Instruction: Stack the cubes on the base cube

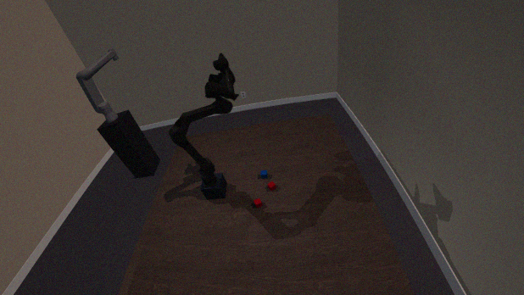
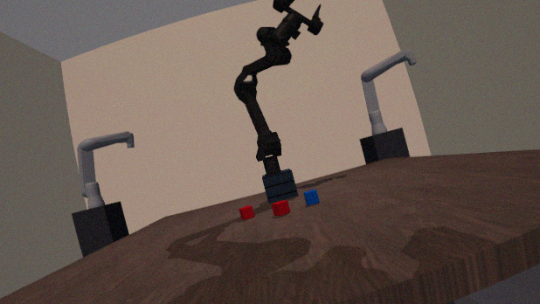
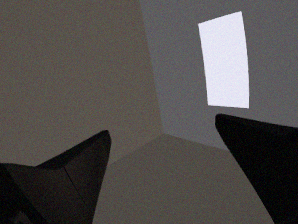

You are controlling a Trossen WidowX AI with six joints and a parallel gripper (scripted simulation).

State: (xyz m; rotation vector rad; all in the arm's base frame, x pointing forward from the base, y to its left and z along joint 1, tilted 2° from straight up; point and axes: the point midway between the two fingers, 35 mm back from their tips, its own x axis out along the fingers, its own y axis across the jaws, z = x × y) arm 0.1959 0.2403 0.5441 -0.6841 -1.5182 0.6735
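Right now the red cube is 64 cm below my gripper tip, 39 cm to the right of it and 3 cm ahead of it. The rest, counted from my gripper tip: blue cube 64 cm below, 20 cm to the right, 8 cm ahead.
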